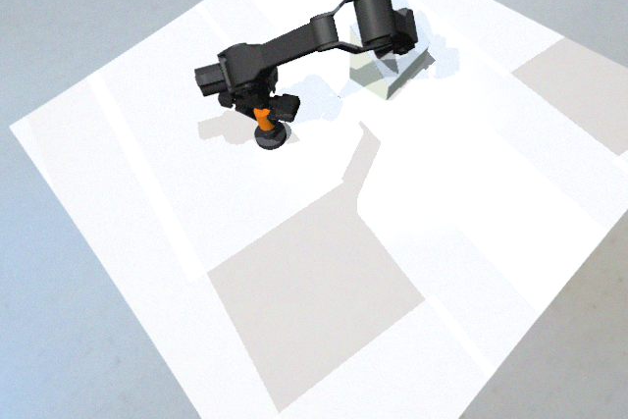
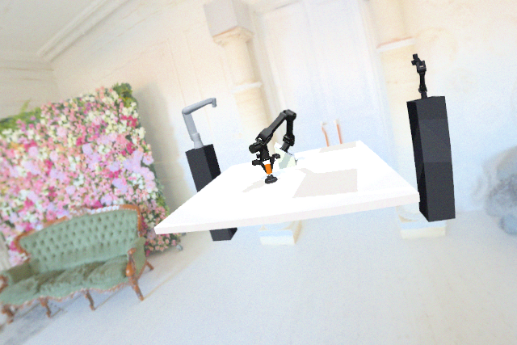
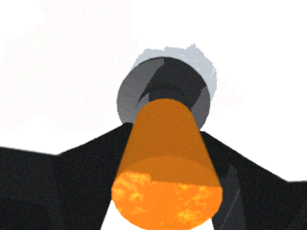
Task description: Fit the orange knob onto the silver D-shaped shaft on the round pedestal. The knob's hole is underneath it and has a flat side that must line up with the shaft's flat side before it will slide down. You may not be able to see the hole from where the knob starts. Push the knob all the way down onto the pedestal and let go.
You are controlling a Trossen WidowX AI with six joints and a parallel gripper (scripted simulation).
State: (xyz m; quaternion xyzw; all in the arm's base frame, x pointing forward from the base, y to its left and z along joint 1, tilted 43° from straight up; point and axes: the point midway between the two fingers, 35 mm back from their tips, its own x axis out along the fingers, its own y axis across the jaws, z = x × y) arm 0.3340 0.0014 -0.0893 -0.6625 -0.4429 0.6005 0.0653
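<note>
My gripper tip is now 3 cm below the orange knob. The rest, counted from my gripper tip: dark round pedestal: 4 cm below.
</note>
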